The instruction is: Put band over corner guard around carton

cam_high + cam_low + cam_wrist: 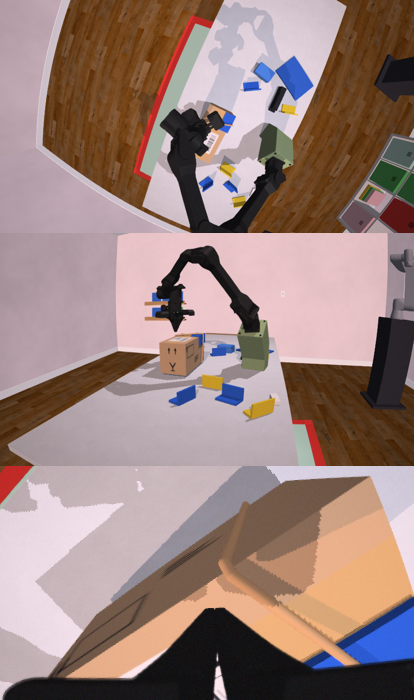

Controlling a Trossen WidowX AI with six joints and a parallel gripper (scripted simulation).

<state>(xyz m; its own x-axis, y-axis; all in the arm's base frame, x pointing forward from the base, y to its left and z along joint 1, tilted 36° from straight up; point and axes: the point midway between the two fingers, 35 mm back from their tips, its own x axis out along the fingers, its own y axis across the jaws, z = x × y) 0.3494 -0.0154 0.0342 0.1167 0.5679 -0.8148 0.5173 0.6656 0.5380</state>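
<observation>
Now: the brown carton 50 mm behind my hand, 30 mm to the left of it and 120 mm below it. From my hand the other things lie so: black bar (290 mm behind, 270 mm to the right, 180 mm below); then blue board (330 mm behind, 430 mm to the right, 190 mm below).
</observation>
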